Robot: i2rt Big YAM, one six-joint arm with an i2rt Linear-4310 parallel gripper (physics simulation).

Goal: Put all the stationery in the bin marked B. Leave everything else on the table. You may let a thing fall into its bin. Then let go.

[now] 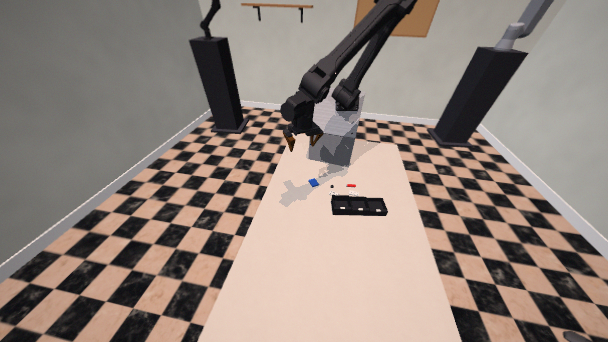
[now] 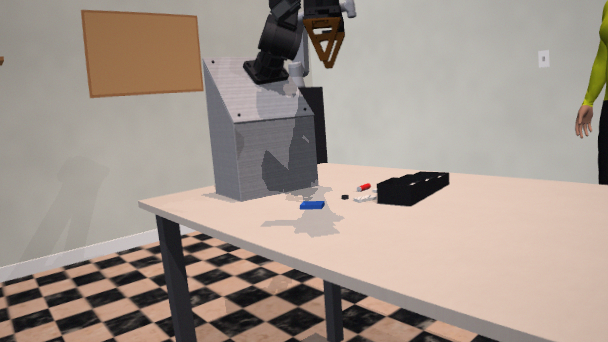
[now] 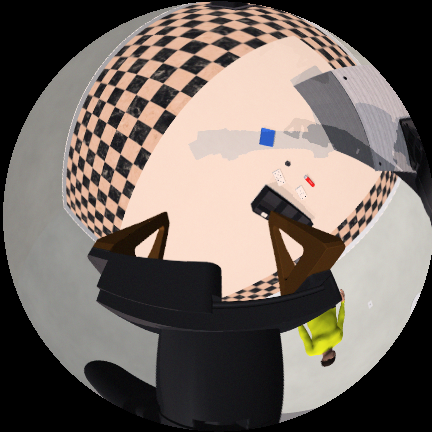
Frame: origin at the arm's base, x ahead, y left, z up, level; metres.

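Seen in the pictures: gripper, fingertip midpoint: (image 1: 301,148) (image 2: 326,65) (image 3: 218,216); arm's base at its link origin: (image 1: 347,103) (image 2: 265,72).
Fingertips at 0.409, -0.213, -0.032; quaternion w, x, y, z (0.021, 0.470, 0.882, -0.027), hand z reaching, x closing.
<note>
Pixels of each thing's middle, then the offset from my fingertips to it, as dx, dy, dz. "*": a spot on its surface instead. Level surfaces: height alone.
- flat blue block at the middle of its body: (image 2: 312,205) (image 3: 266,136) (image 1: 313,182) -0.120, +0.060, -0.305
- red cylinder with a pale end, body centre: (image 2: 363,187) (image 3: 308,180) (image 1: 350,185) -0.114, +0.262, -0.302
- small dark round piece at the middle of its body: (image 2: 345,197) (image 3: 287,163) (image 1: 332,186) -0.101, +0.161, -0.305
- black three-compartment bin row at a spot on its surface: (image 2: 395,194) (image 3: 257,199) * +0.046, +0.156, -0.285
- table at its surface level: dz -0.310
My gripper (image 1: 302,146) (image 2: 328,67) (image 3: 218,216) is open and empty, high above the table. A flat blue block (image 1: 313,182) (image 2: 312,205) (image 3: 267,137) lies on the table in the arm's shadow. A red cylinder with a pale end (image 1: 351,185) (image 2: 364,187) (image 3: 309,181) and a small dark round piece (image 1: 332,186) (image 2: 345,197) (image 3: 287,163) lie beyond the bins. Two white dotted pieces, one nearer the blue block (image 3: 279,176) and one nearer the red cylinder (image 3: 301,192), lie beside the bins. The black three-compartment bin row (image 1: 350,213) (image 2: 395,194) (image 3: 257,200) has white labels, too small to read.
The grey metal pedestal (image 1: 330,150) (image 2: 225,150) (image 3: 325,95) carries the arm's base at the table's far end. The bin row stands between the small things and the long stretch of table (image 1: 325,280) (image 2: 500,250). A person in yellow-green (image 2: 597,75) (image 3: 325,330) stands beyond the table.
</note>
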